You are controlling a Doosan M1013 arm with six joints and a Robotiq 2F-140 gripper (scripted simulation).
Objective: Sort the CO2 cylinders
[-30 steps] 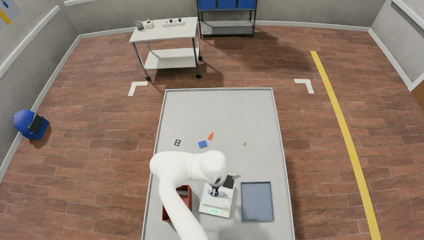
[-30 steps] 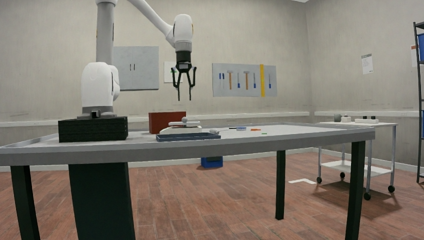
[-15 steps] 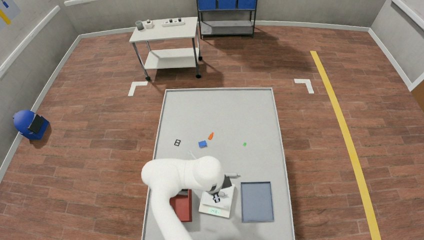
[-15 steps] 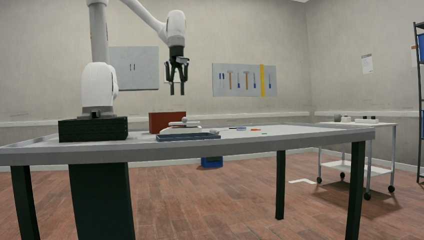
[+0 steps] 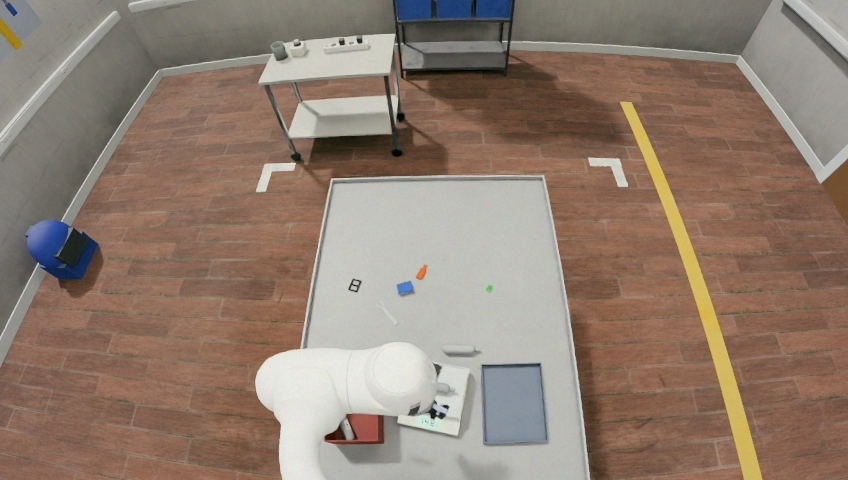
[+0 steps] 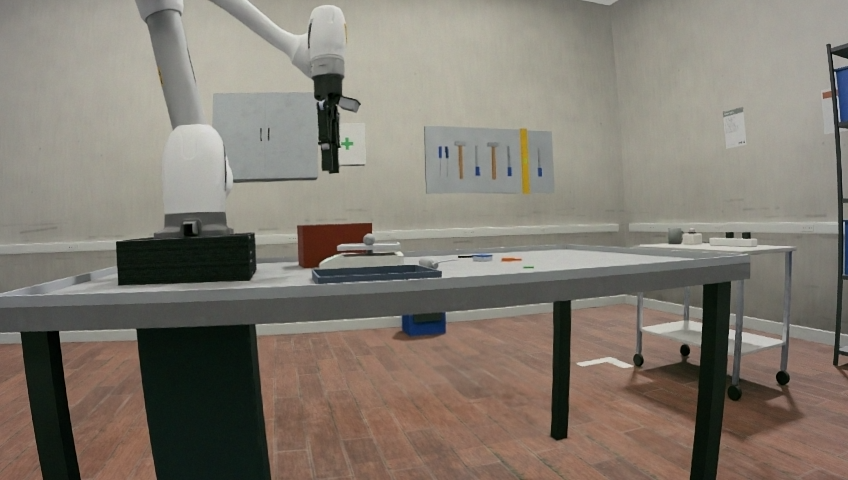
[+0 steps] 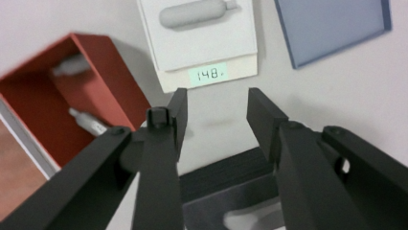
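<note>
The scale platform lies 230 mm below my hand, 90 mm ahead of it and 20 mm to the right of it. The rest, counted from my hand: grey CO2 cylinder 280 mm below, 220 mm ahead, 130 mm to the right; then scale 250 mm below, 80 mm ahead, 20 mm to the right; then red scrap bin 250 mm below, 210 mm to the left, 30 mm ahead.
</note>
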